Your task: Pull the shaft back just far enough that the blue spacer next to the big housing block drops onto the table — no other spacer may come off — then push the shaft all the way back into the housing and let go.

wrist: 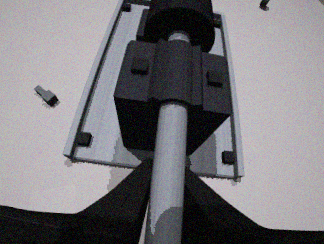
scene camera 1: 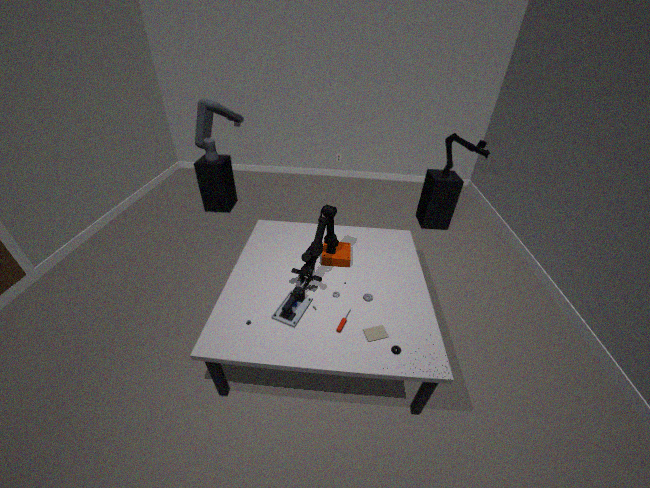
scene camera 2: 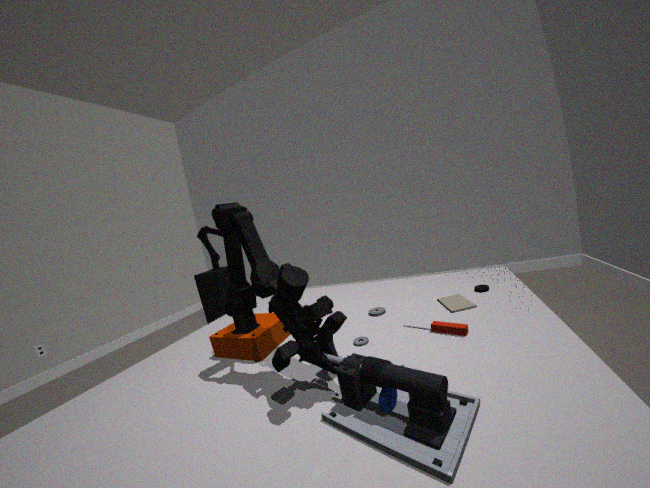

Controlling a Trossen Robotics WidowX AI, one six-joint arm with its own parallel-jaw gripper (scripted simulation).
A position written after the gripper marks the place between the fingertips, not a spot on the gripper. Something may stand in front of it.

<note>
In view: the gripper (scene camera 2: 338,370) and a dark housing block (scene camera 2: 430,426).
The gripper is seen too in the wrist view (wrist: 162,167). The dark housing block also shows in the wrist view (wrist: 116,121).
</note>
